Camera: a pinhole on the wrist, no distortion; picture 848 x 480 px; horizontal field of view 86.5 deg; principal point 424.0 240.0 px. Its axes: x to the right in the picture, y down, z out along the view. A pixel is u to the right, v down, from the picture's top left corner.
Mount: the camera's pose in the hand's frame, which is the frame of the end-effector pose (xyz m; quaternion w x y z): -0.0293 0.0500 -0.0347 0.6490 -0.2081 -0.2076 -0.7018
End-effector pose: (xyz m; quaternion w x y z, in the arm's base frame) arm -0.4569 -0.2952 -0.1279 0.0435 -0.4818 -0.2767 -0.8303
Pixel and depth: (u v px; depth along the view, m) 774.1 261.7 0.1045
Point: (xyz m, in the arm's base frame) -0.3525 -0.2866 -0.0962
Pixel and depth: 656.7 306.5 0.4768
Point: -0.0503 -0.1306 0.1371
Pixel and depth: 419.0 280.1 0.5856
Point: -0.0003 -0.3846 0.2320
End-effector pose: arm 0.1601 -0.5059 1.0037 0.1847 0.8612 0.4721 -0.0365
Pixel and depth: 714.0 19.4 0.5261
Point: 0.1309 -0.9919 0.5549
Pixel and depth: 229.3 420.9 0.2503
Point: 0.4445 -0.6111 0.9553
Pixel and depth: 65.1 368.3 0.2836
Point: 0.5312 -0.6627 1.0272
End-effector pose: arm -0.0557 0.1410 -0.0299 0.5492 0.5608 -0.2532 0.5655
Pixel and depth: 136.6 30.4 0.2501
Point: -0.3558 -0.0633 -0.0186
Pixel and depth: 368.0 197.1 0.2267
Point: -0.2001 -0.0512 0.0300
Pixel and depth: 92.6 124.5 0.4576
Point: -0.5639 -0.1935 0.1003
